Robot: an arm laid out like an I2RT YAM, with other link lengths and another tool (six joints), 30 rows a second.
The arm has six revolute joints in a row. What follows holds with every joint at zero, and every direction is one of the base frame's. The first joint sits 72.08 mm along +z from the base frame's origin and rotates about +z. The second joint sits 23.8 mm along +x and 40.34 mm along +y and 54.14 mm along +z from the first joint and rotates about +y. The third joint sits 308.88 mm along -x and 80.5 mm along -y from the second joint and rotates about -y. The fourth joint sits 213.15 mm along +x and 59.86 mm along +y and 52.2 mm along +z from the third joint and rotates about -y. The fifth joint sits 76.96 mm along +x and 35.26 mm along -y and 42.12 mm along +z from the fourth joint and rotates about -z. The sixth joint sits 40.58 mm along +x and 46.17 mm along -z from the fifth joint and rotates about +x. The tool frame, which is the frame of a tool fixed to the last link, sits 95 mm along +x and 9 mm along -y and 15 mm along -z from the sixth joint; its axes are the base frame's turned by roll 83.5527, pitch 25.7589 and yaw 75.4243 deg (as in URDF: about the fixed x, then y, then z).
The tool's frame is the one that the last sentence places.
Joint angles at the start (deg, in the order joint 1, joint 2, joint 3, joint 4, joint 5, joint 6):
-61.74, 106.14, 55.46, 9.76, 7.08, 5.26
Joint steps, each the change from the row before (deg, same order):
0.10, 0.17, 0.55, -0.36, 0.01, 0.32
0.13, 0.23, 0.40, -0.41, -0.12, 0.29
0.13, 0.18, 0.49, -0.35, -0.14, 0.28
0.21, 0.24, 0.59, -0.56, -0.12, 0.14
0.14, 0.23, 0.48, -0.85, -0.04, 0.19
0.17, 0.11, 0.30, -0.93, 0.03, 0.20
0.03, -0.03, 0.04, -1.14, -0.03, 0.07
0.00, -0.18, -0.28, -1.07, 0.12, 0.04
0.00, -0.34, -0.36, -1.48, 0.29, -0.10
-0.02, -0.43, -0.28, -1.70, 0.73, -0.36
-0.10, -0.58, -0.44, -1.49, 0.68, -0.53
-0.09, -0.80, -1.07, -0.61, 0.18, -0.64
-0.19, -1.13, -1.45, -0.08, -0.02, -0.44
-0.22, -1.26, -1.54, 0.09, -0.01, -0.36
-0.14, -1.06, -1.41, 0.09, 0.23, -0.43
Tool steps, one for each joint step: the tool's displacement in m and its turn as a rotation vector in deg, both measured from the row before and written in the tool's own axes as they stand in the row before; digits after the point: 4 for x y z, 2 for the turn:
0.0003, 0.0021, 0.0006, 0.01, 0.05, 0.26
0.0014, 0.0008, 0.0006, 0.17, 0.28, 0.14
0.0010, 0.0019, 0.0005, -0.01, 0.23, 0.20
0.0017, 0.0018, 0.0005, 0.08, 0.33, -0.04
0.0016, -0.0002, 0.0004, 0.49, 0.34, -0.09
0.0018, -0.0012, -0.0003, 0.63, 0.34, -0.15
0.0013, -0.0034, -0.0009, 0.94, 0.41, -0.30
0.0010, -0.0050, -0.0015, 1.08, 0.28, -0.35
0.0007, -0.0064, -0.0024, 1.40, 0.23, -0.61
-0.0007, -0.0067, -0.0027, 1.53, -0.17, -0.92
-0.0014, -0.0067, -0.0031, 1.34, -0.23, -0.98
-0.0002, -0.0068, -0.0036, 0.72, 0.09, -0.89
-0.0007, -0.0066, -0.0046, 0.33, 0.06, -0.44
-0.0011, -0.0064, -0.0049, 0.19, -0.04, -0.27
-0.0008, -0.0063, -0.0040, 0.28, -0.19, -0.44

